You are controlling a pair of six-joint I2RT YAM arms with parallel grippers.
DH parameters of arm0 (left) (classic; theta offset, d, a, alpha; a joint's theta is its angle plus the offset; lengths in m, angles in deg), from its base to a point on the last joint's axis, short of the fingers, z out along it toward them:
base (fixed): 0 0 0 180
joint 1: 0 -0.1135 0.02 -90
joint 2: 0 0 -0.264 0
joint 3: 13.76 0 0.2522 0
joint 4: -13.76 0 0.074 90
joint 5: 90 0 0 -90
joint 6: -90 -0.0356 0 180
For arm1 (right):
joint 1: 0 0.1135 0.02 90
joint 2: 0 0 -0.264 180
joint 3: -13.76 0 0.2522 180
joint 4: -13.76 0 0.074 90
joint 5: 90 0 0 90
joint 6: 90 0.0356 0 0
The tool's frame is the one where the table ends.
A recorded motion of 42 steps. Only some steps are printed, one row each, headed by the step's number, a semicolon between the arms.
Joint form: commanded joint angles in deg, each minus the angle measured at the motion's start. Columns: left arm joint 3, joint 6, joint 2, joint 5, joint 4, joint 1; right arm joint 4, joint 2, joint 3, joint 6, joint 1, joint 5.
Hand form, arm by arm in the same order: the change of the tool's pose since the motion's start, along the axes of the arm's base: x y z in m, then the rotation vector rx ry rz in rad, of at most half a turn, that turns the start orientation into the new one. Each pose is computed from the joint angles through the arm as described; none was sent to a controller.
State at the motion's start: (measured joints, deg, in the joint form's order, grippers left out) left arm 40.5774 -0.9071 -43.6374 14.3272 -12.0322 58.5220; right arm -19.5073 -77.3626 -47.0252 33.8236 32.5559 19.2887
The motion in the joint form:
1: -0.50 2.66 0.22 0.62 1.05 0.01; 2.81 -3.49 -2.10 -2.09 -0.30 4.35
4: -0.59 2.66 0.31 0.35 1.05 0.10; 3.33 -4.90 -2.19 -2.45 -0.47 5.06
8: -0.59 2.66 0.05 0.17 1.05 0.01; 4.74 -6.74 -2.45 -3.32 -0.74 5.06
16: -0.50 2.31 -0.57 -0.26 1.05 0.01; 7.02 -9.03 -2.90 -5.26 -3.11 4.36
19: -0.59 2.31 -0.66 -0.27 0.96 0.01; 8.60 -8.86 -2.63 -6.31 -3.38 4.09
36: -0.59 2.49 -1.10 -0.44 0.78 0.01; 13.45 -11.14 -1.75 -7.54 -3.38 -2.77
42: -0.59 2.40 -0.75 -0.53 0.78 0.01; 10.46 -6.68 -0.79 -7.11 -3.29 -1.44
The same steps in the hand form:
1: -0.0004 0.0000 -0.0005 -0.0256 0.0385 0.0008; 0.0150 0.0048 -0.0003 -0.0611 -0.0523 -0.0292
4: -0.0007 0.0001 -0.0008 -0.0250 0.0375 0.0038; 0.0185 0.0055 -0.0057 -0.0813 -0.0454 -0.0353
8: 0.0001 -0.0005 -0.0016 -0.0208 0.0391 0.0085; 0.0241 0.0073 -0.0114 -0.0937 -0.0428 -0.0291
16: 0.0015 -0.0022 -0.0028 -0.0104 0.0365 0.0144; 0.0368 0.0008 -0.0177 -0.1065 -0.0429 -0.0388
19: 0.0017 -0.0025 -0.0038 -0.0063 0.0389 0.0146; 0.0384 0.0002 -0.0164 -0.1035 -0.0633 -0.0290
36: 0.0025 -0.0036 -0.0054 0.0025 0.0467 0.0185; 0.0435 0.0077 -0.0274 -0.0259 -0.0508 0.0662
42: 0.0019 -0.0026 -0.0044 -0.0022 0.0417 0.0195; 0.0317 0.0007 -0.0139 -0.0316 -0.0657 0.0464

